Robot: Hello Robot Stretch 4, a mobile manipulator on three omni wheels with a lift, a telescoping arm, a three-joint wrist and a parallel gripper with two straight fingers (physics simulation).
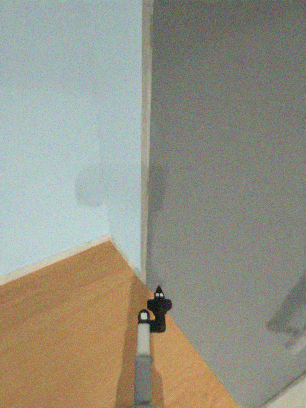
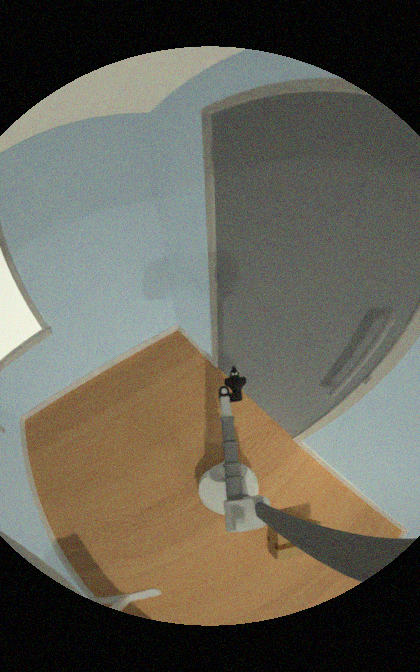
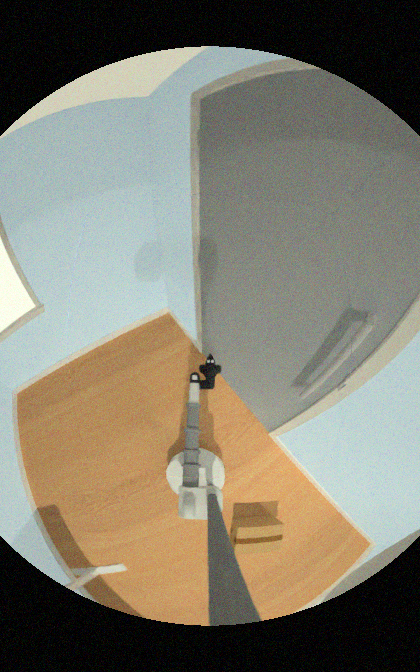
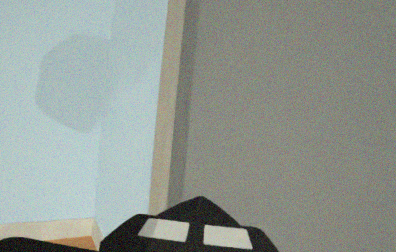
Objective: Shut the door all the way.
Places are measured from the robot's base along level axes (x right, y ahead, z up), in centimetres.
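Where they show: gripper, fingertip midpoint: [image 1: 158, 286] [image 2: 232, 366] [image 3: 209, 353] [image 4: 199, 214].
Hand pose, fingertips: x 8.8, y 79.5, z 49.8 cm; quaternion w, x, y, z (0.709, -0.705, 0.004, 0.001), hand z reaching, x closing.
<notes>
Things, the pixels of their top centre, and the offset from my fingertips. "spot": a spot on its surface instead.
- long bar handle, surface spot: [image 3: 337, 359] [image 2: 366, 354] spot: dx +39.7, dy -44.7, dz +62.0 cm
- cardboard-coloured box, top centre: [image 3: 259, 539] [image 2: 300, 541] dx +32.9, dy -131.7, dz -24.6 cm
The large grey door [image 1: 225, 150] [image 2: 300, 225] [image 3: 280, 225] [image 4: 300, 110] fills the right side. Its lower edge runs in line with the wall's skirting, and it looks flush in its beige frame [image 1: 146, 125] [image 2: 210, 200] [image 3: 195, 200] [image 4: 167, 100]; a very small gap could not be made out. A long bar handle [image 2: 364, 356] [image 3: 337, 359] is at the door's right side, with its shadow on the door. My gripper [image 1: 159, 290] [image 2: 233, 370] [image 3: 210, 358] [image 4: 199, 214] is shut and empty, in front of the door's lower left part near the frame. Contact cannot be told.
Blue walls [image 1: 55, 125] [image 2: 100, 280] [image 3: 95, 260] [image 4: 65, 165] meet in a corner left of the door. A cardboard-coloured box [image 3: 257, 532] stands on the wooden floor right of my base [image 3: 179, 472]. A white object [image 2: 135, 595] [image 3: 105, 569] is at the back left.
</notes>
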